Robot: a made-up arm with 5 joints.
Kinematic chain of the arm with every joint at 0, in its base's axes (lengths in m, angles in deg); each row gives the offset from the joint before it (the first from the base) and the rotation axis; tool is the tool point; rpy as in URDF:
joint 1: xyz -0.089 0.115 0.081 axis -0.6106 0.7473 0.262
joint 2: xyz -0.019 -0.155 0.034 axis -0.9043 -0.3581 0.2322
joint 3: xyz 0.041 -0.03 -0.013 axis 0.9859 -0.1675 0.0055
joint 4: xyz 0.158 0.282 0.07 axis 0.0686 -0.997 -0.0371
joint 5: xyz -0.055 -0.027 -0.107 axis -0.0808 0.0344 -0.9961
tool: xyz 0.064 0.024 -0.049 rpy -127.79 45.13 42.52
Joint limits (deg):
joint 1: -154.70..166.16
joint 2: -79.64..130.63
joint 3: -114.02..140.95
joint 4: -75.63..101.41
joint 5: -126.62..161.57
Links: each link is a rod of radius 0.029 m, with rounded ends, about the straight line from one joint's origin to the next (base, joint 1, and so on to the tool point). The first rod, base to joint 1, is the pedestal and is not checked.
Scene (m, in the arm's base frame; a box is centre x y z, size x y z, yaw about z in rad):
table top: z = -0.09
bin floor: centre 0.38 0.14 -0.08 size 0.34 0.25 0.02 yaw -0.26
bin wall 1: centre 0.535 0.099 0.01 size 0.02 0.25 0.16 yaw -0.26
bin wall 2: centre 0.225 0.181 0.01 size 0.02 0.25 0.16 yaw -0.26
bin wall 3: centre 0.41 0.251 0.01 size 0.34 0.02 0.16 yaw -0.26
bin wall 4: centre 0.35 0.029 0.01 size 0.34 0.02 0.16 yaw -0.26
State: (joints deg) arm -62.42 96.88 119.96 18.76 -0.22
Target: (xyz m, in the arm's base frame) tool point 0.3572 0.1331 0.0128
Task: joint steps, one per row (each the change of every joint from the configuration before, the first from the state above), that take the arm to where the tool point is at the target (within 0.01 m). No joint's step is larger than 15 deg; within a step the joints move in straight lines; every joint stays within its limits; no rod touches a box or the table.
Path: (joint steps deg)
1: 14.05 -11.17 -3.57 2.65 3.48
2: 14.06 -11.16 -3.57 2.65 3.49
3: 14.05 -11.17 -3.57 2.66 3.48
4: 14.05 -11.17 -3.57 2.65 3.48
5: 14.06 -11.16 -3.57 2.65 3.49
6: 14.05 -11.17 -3.57 2.65 3.48
7: 14.05 -11.17 -3.56 2.65 3.48
8: 14.06 -11.16 -3.57 2.65 3.49
9: 14.05 -11.17 -3.57 2.66 3.48
10: 14.06 -11.17 -3.57 2.65 3.48

